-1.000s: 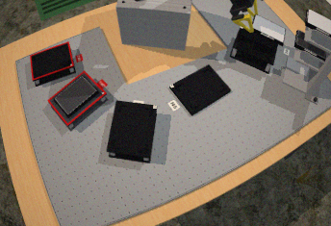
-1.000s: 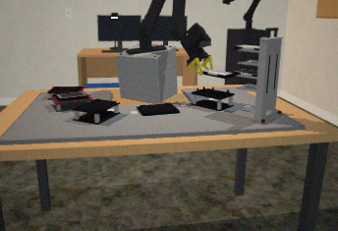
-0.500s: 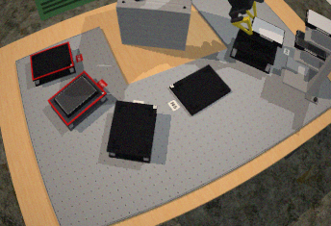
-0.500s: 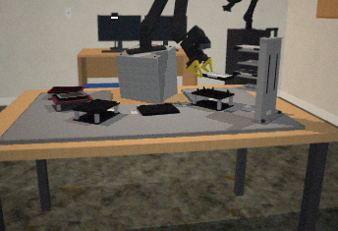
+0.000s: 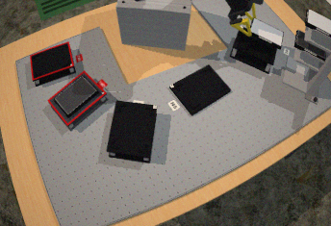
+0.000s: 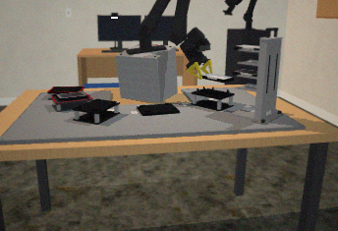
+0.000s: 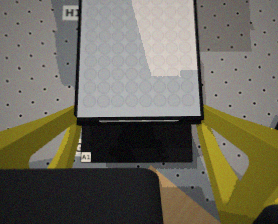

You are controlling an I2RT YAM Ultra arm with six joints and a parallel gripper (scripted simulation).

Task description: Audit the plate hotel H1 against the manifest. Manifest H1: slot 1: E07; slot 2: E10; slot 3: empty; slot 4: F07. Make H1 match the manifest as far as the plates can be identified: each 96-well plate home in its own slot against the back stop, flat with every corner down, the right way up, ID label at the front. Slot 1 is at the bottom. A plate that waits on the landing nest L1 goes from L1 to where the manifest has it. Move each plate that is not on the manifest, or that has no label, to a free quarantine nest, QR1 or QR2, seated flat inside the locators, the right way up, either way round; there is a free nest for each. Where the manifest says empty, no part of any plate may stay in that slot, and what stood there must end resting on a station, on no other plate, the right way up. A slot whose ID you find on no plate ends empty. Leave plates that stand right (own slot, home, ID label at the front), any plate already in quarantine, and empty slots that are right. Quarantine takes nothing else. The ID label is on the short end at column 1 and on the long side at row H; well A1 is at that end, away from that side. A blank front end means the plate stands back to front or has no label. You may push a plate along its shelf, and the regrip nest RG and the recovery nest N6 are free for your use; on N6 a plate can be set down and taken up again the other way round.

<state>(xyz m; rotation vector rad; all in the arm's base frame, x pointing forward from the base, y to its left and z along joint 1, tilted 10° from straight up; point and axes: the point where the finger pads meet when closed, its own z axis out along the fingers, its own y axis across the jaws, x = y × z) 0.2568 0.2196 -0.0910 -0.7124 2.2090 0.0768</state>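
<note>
My gripper is now 50 mm short of the pale grey 96-well plate and 30 mm to the right of it. Also, from my hand: A1 mark (60 mm behind, 30 mm to the left, 70 mm below); black regrip nest RG (30 mm ahead, 20 mm to the left, 80 mm below); RG tag (70 mm behind, 60 mm to the left, 130 mm below).
</note>
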